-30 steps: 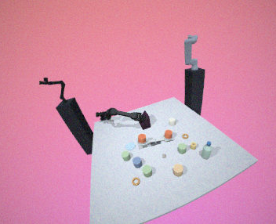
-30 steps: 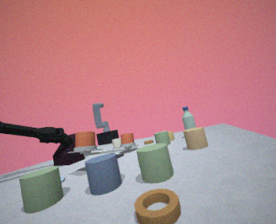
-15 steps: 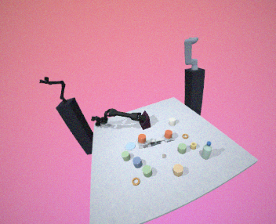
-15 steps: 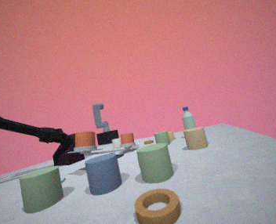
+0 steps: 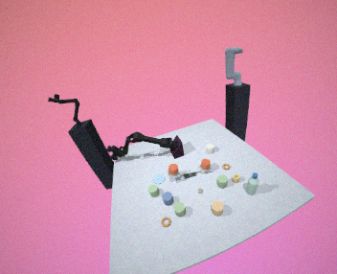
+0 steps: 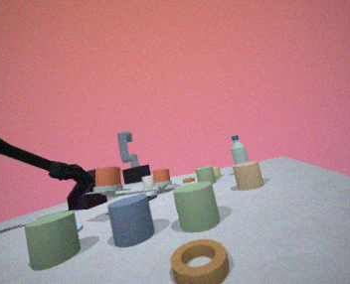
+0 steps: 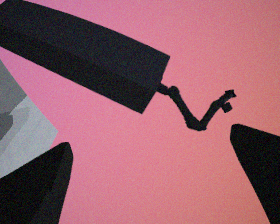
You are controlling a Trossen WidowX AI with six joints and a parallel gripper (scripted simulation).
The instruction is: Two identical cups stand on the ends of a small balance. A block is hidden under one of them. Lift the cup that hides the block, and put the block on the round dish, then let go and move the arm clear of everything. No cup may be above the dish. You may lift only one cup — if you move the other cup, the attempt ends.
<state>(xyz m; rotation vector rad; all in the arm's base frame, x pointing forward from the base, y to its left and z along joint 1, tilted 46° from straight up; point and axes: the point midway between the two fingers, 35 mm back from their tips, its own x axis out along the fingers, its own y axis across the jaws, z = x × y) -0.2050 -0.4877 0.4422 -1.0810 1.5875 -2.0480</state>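
My gripper tip is now 51 cm short of the pale grey-blue block, 85 cm to the right of it and 5 cm above it. Also, from my gripper tip: pale blue round dish (48 cm ahead, 47 cm to the left, 9 cm below); then orange cup (52 cm ahead, 58 cm to the left, 2 cm above); then small balance (52 cm ahead, 72 cm to the left, 5 cm below).
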